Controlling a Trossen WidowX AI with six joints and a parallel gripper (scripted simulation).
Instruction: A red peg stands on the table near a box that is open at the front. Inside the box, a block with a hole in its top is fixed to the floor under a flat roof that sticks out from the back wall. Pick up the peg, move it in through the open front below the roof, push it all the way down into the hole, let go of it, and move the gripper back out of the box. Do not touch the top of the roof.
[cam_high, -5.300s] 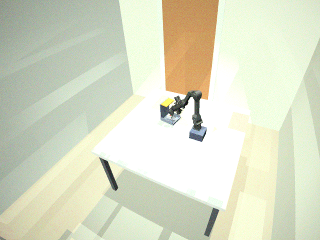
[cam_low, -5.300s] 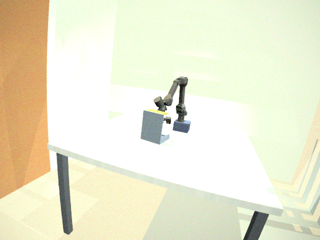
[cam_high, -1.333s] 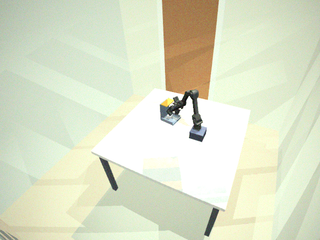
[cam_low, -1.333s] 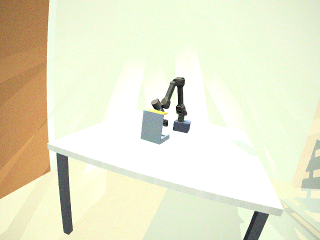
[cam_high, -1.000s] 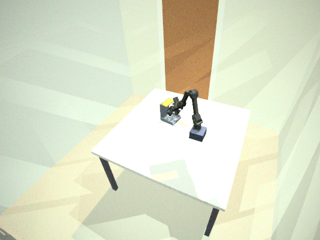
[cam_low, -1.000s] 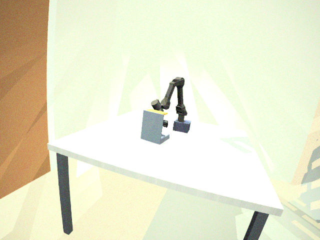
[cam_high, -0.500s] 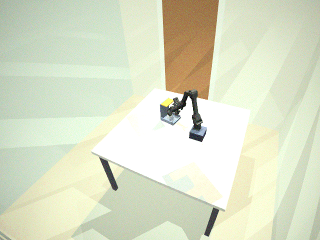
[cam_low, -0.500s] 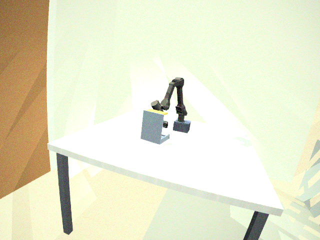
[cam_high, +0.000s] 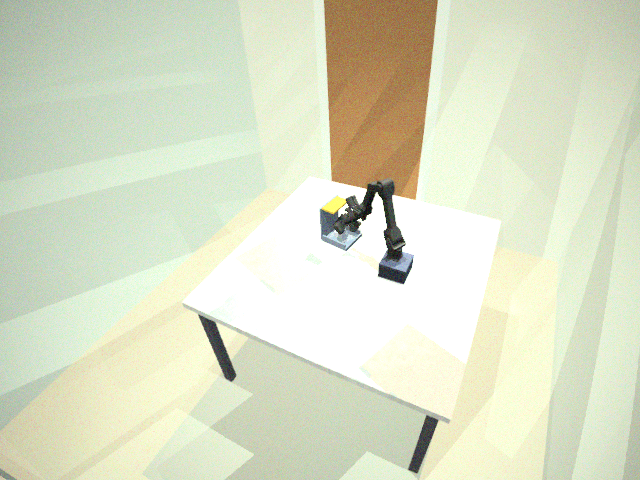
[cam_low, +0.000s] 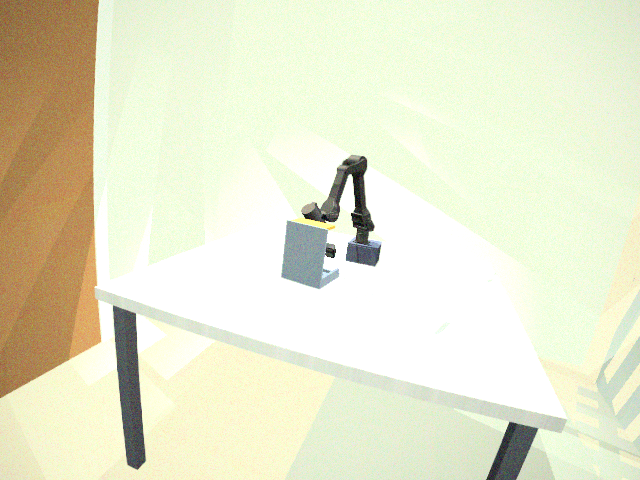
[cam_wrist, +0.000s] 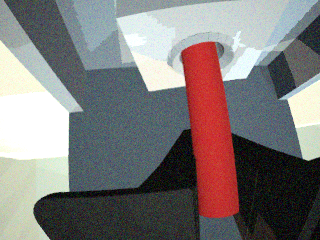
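Now: gripper tip 30 mm past the red peg and 10 mm above it. From my gripper tip the other things lie so: box wall (50 mm above, 20 mm ahead); then yellow roof (150 mm above, 20 mm behind, 10 mm to the left).
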